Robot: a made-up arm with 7 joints. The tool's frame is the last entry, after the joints. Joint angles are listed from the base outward.
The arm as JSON. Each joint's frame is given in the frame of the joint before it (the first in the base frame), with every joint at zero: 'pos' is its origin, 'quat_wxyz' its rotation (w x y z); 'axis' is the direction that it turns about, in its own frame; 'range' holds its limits. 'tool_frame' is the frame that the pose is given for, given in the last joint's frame.
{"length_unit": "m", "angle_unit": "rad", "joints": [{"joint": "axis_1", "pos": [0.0, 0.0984, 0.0], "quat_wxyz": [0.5, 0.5, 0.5, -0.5], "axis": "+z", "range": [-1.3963, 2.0]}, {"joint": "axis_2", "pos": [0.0, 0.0, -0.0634], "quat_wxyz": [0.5, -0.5, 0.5, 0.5], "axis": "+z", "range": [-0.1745, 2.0]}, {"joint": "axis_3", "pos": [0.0, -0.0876, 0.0], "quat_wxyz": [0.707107, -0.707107, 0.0, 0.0], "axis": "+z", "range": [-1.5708, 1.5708]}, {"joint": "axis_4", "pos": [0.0, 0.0, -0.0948], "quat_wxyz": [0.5, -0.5, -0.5, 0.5], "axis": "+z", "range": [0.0, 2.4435]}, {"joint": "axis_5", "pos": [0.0, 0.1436, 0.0], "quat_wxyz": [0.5, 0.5, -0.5, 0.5], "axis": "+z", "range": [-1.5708, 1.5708]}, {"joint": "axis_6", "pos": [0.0, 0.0, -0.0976], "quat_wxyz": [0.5, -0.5, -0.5, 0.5], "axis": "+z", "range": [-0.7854, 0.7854]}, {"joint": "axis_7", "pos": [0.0, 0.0, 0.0], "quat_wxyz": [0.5, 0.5, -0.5, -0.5], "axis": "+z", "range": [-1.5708, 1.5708]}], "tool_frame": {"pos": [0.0, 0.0, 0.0], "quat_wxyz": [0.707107, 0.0, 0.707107, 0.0]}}
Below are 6 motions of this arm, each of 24 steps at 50 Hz.
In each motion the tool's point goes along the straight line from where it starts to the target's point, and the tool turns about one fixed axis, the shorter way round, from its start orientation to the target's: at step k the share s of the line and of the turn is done. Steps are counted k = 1, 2, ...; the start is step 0. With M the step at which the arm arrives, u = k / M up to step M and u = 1 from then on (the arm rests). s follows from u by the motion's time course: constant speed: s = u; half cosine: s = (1 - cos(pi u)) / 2; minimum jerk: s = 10 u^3 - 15 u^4 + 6 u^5.
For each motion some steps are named. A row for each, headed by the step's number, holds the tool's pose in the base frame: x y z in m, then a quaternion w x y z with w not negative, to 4 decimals.
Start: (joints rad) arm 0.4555 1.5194 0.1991 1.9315 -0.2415 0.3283 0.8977
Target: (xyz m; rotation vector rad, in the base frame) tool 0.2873 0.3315 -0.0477 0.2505 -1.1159 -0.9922
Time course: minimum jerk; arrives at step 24
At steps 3, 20, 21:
3: 0.1830 0.2624 0.1300 0.5332 0.5129 -0.3962 -0.5437
20: 0.2835 0.3290 -0.0413 0.7225 0.1290 -0.5040 -0.4553
21: 0.2856 0.3304 -0.0448 0.7249 0.1206 -0.5052 -0.4525

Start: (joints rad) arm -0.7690 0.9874 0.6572 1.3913 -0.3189 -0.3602 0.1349
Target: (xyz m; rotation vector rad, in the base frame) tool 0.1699 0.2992 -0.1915 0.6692 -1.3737 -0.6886
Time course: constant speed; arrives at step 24
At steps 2, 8, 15, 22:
2: 0.1359 0.4189 -0.1378 0.6585 0.3932 -0.4277 -0.4785
8: 0.1452 0.3863 -0.1525 0.6661 0.3694 -0.4809 -0.4342
15: 0.1560 0.3482 -0.1695 0.6705 0.3392 -0.5396 -0.3796
22: 0.1668 0.3101 -0.1866 0.6700 0.3066 -0.5944 -0.3222

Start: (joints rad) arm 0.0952 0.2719 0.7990 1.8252 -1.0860 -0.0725 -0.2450
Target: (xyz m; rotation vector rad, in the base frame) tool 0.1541 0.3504 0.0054 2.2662 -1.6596 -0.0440
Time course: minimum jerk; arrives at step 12
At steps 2, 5, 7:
2: 0.1684 0.3554 -0.0543 0.3750 0.7720 -0.5072 -0.0783
5: 0.1638 0.3538 -0.0350 0.3091 0.7843 -0.5347 -0.0584
7: 0.1592 0.3522 -0.0161 0.2424 0.7920 -0.5590 -0.0383

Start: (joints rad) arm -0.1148 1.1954 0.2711 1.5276 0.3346 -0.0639 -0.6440
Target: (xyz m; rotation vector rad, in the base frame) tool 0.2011 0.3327 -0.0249 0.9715 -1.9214 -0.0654
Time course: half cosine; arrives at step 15
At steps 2, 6, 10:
2: 0.2282 0.3635 -0.0367 0.4591 0.5161 -0.7229 -0.0167
6: 0.2196 0.3537 -0.0329 0.4647 0.4794 -0.7442 -0.0199
10: 0.2082 0.3407 -0.0280 0.4709 0.4290 -0.7705 -0.0241

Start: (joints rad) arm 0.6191 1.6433 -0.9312 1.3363 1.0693 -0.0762 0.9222
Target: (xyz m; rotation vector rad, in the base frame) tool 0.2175 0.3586 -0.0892 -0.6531 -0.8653 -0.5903
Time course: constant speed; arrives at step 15
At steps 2, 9, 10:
2: 0.2136 0.4060 -0.0618 0.8109 -0.1314 -0.4379 -0.3653
9: 0.2157 0.3805 -0.0765 0.8174 -0.2266 -0.4226 -0.3192
10: 0.2160 0.3768 -0.0787 0.8176 -0.2400 -0.4200 -0.3123

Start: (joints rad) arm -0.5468 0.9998 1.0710 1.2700 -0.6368 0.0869 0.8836
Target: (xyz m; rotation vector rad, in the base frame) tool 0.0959 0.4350 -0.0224 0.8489 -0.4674 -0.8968
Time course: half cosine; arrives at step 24
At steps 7, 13, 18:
7: 0.1084 0.4750 -0.0279 0.8359 0.4158 -0.1569 -0.3221
13: 0.1026 0.4566 -0.0254 0.8163 0.4067 -0.1849 -0.3662
18: 0.0982 0.4423 -0.0234 0.7992 0.3987 -0.2064 -0.3998

